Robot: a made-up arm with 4 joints.
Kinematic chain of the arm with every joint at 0, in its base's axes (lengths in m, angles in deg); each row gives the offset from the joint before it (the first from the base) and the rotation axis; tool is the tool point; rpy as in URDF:
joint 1: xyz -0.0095 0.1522 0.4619 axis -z
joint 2: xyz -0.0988 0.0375 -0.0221 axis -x
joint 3: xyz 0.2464 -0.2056 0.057 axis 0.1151 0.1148 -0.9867
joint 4: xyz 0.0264 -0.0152 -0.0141 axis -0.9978 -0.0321 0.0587
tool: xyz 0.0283 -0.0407 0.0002 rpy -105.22 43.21 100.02
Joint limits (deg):
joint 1: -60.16..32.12
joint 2: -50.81..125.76
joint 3: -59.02..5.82
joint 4: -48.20..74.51
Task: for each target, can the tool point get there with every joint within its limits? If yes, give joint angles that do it. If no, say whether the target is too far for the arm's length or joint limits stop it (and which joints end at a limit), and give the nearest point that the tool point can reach.
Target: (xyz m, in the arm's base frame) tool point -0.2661 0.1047 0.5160
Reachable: no: joint limits stop it (at a limit: joint 1, joint 2, joint 3, joint 4) | nearest point -0.0935 0.4226 0.5259 | short by 0.362 m
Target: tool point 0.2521 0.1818 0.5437
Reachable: yes | joints -38.13 22.74 -47.51 -34.95
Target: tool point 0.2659 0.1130 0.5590
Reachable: yes | joints -29.39 15.85 -25.36 13.65
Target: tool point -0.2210 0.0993 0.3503
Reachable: no: joint limits stop it (at a limit: joint 1, joint 2, joint 3, joint 4) | nearest point 0.0808 -0.0665 0.3640 | short by 0.345 m
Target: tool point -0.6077 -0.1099 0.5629
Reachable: no: too far | nearest point 0.0364 -0.1439 0.4960 | short by 0.648 m
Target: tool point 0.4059 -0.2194 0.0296
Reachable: no: too far | nearest point 0.1816 -0.0188 0.2611 | short by 0.380 m
